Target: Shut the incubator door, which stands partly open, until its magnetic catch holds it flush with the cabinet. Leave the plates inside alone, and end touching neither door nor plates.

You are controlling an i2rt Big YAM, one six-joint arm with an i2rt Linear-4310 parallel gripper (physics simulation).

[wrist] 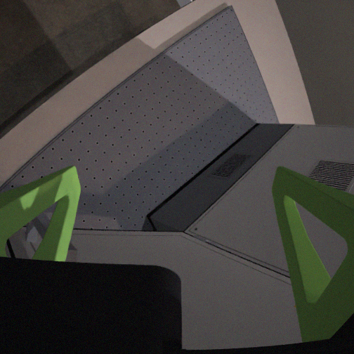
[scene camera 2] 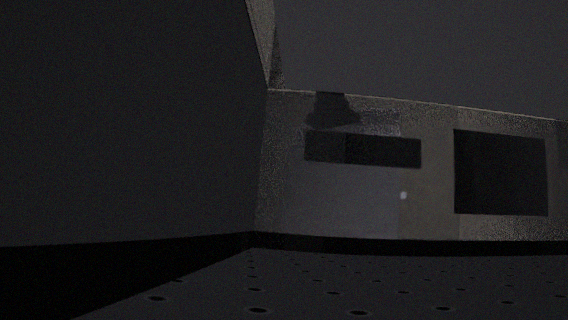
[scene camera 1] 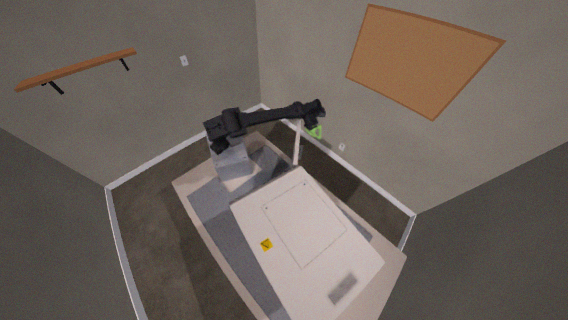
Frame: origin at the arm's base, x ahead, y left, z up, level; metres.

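Seen in the pictures: gripper, fingertip midpoint: (scene camera 1: 317, 137).
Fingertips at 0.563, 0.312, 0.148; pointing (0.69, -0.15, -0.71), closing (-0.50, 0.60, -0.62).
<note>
A point is followed by its place in that frame, as x, y, z.
The incubator cabinet (scene camera 1: 300, 220) @[0.720, -0.203, 0.267] (wrist: 250, 210) stands on the bench. Its door (scene camera 1: 297, 145) @[0.528, 0.113, 0.233] (wrist: 235, 310) is open, standing well out from the cabinet front in scene camera 1. In the wrist view the door is a broad grey panel across the lower middle. My gripper (scene camera 1: 315, 131) @[0.563, 0.312, 0.147] (wrist: 175, 177) is open and empty, with green fingers to the right of the door's free end in scene camera 1. Whether a finger touches the door I cannot tell. A grey part, perhaps the handle, shows partly through the left finger. The plates do not show.
The perforated bench surface (wrist: 130, 115) lies beyond the fingers, with a pale rim (wrist: 280, 55). A corkboard (scene camera 1: 420, 60) hangs on the wall right of the arm; a wooden shelf (scene camera 1: 80, 68) is at upper left. Scene camera 2 is very dark.
</note>
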